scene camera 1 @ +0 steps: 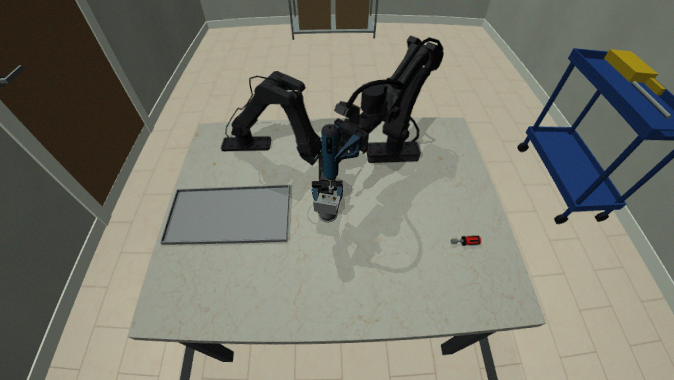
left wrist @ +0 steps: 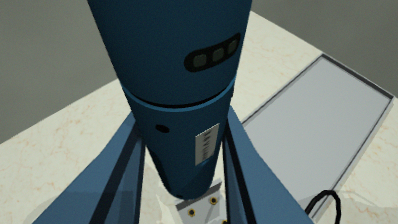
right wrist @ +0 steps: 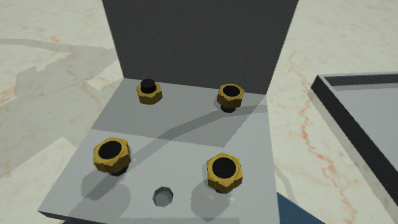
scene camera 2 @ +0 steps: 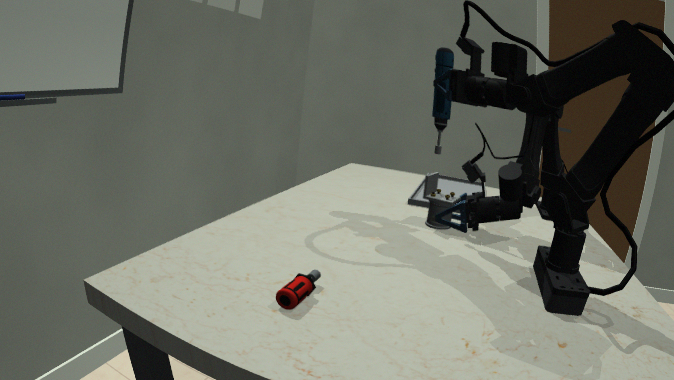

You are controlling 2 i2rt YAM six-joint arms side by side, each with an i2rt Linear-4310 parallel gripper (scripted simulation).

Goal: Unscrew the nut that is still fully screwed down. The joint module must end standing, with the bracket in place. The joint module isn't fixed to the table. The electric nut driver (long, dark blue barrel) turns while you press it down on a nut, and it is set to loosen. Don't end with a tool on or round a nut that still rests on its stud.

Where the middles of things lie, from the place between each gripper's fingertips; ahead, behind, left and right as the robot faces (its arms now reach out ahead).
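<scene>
My right hand (scene camera 2: 436, 214) is 50 mm below the grey bracket (right wrist: 190, 56). Measured from this right hand, the red-handled hand driver (scene camera 2: 288, 297) is 10 mm below, 70 mm ahead and 450 mm to the left, and the shallow grey tray (scene camera 1: 244, 214) is 20 mm below, 40 mm ahead and 340 mm to the right.
The grey bracket is 240 mm below my left hand (scene camera 2: 440, 84), 20 mm behind it and 20 mm to the right of it. I find the red-handled hand driver 300 mm below my left hand, 40 mm ahead of it and 440 mm to the left of it. As for the shallow grey tray, it is 300 mm below that left hand, 20 mm ahead of it and 360 mm to the right of it.
</scene>
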